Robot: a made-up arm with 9 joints. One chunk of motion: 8 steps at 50 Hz.
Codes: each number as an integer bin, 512 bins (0 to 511) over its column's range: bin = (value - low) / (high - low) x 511, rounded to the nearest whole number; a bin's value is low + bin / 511 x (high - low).
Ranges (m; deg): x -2.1..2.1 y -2.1..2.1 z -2.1..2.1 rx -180..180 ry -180..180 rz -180..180
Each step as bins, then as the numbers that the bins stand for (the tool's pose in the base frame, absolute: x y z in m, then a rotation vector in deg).
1 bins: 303 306 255 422 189 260
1 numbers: 0.3904 0.4151 -0.0041 117.30 -46.85 3.17
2 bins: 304 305 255 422 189 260
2 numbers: 0.3986 0.4068 -0.0041 117.30 -46.85 3.17
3 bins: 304 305 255 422 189 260
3 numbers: 0.3986 0.4068 -0.0041 117.30 -46.85 3.17
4 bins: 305 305 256 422 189 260
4 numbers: 0.4068 0.4068 0.0041 117.30 -46.85 3.17
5 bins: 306 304 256 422 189 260
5 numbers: 0.4151 0.3986 0.0041 117.30 -46.85 3.17
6 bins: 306 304 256 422 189 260
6 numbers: 0.4151 0.3986 0.0041 117.30 -46.85 3.17
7 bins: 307 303 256 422 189 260
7 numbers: 0.4233 0.3904 0.0041 117.30 -46.85 3.17
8 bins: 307 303 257 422 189 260
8 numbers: 0.4233 0.3904 0.0123 117.30 -46.85 3.17
